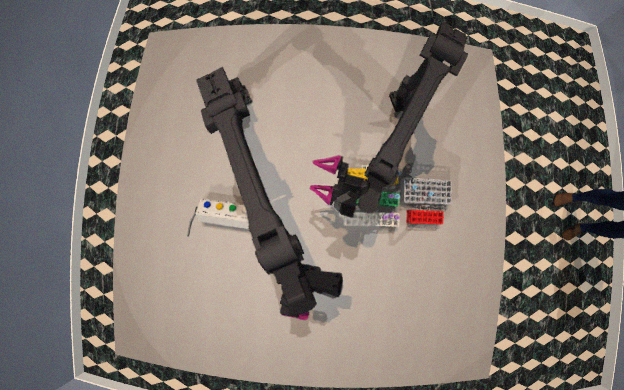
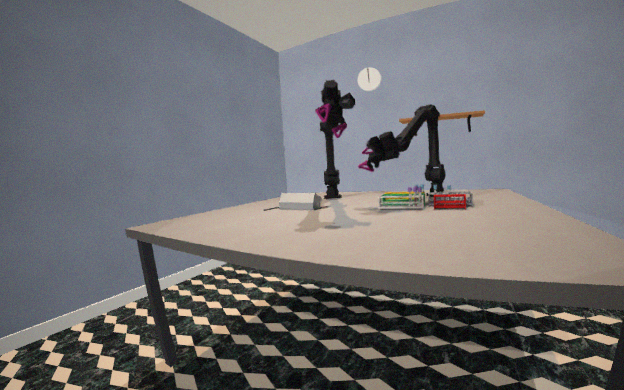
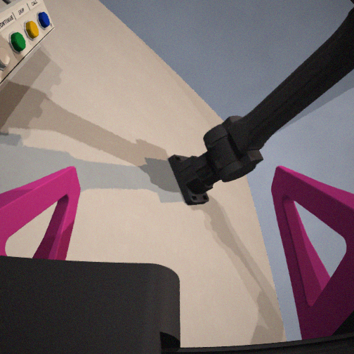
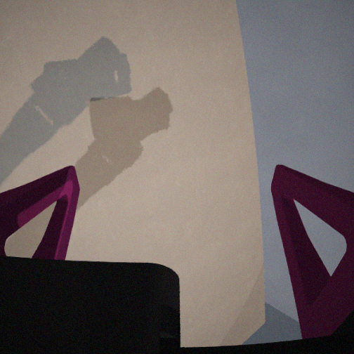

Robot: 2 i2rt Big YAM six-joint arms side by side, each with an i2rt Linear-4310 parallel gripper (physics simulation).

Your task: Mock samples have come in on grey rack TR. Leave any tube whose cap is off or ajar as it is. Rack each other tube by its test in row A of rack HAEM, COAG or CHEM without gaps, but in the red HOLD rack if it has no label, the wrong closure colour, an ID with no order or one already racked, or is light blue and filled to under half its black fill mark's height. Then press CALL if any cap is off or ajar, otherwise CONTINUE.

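Places are measured from the left arm's base along level axes (x ahead, y left, z up), in metres.
Pixels of known places: left gripper, fingertip midpoint: (image 1: 311, 174) (image 2: 360, 159); right gripper, fingertip midpoint: (image 2: 331, 129); left arm's base at its link origin: (image 1: 404, 100); right arm's base at its link origin: (image 2: 332, 197).
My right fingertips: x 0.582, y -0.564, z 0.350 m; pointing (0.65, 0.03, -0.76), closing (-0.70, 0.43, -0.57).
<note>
Ahead of a thing's pixels: the offset from my right fingertips to its top centre. "pt": to the spot under its first point.
My left gripper (image 1: 322, 179) (image 2: 364, 158) is open and empty, held high beside the racks. My right gripper (image 2: 331, 122) (image 4: 174, 176) is open and empty, high over the table. Grey rack TR @(pt dx -0.168, dy +0.608, dz -0.292 m) (image 1: 452, 192) holds a few light blue capped tubes. Left of it stand a yellow rack @(dx -0.309, dy +0.317, dz -0.292 m) (image 1: 356, 173), a green rack @(dx -0.234, dy +0.298, dz -0.292 m) (image 1: 382, 201) with light blue and purple caps at its right end, and a white rack @(pt dx -0.167, dy +0.202, dz -0.292 m) (image 1: 352, 222) with purple caps at its right end. My left arm hides parts of the yellow and green racks. The red rack @(dx -0.107, dy +0.482, dz -0.292 m) (image 1: 425, 217) (image 2: 450, 201) shows no caps. Tube labels are too small to read.
A white button box @(dx -0.313, dy -0.229, dz -0.266 m) (image 1: 220, 220) (image 2: 298, 201) stands left of the racks, partly under my right arm. Its blue CALL button (image 3: 44, 19), yellow button (image 3: 32, 29) and green CONTINUE button (image 3: 18, 42) show. The right arm's base (image 3: 189, 180) stands on the table.
</note>
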